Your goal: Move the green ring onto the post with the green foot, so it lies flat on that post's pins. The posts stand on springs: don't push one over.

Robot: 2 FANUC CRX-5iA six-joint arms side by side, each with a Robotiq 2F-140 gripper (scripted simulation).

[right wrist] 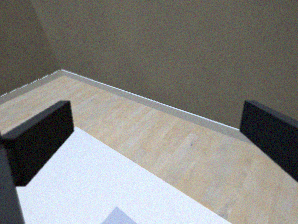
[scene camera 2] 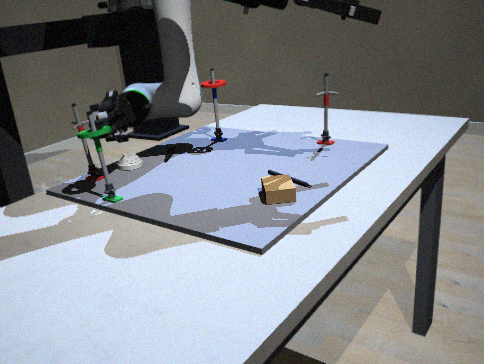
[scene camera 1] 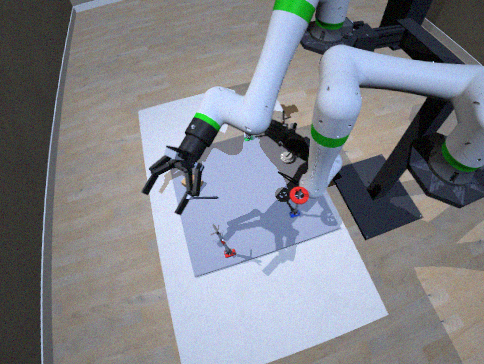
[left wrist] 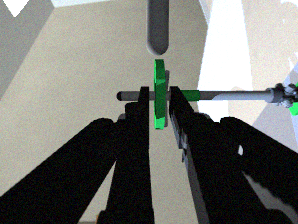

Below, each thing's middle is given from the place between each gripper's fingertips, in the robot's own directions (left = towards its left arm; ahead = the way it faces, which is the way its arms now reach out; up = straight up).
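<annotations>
With the green ring (left wrist: pixel 159 69) in sight, I see that my left gripper is now 4 cm to the left of the ring and 2 cm short of it. The wooden block (scene camera 2: pixel 277 189) is 37 cm ahead of my left hand, 11 cm to the left of it and 13 cm below it.
The green ring is 45 cm behind my right hand (scene camera 1: pixel 160 203), 38 cm to the right of it and 19 cm below it. As for the wooden block, it is 32 cm below my right hand, 23 cm to the right of it and 10 cm behind it.
</annotations>
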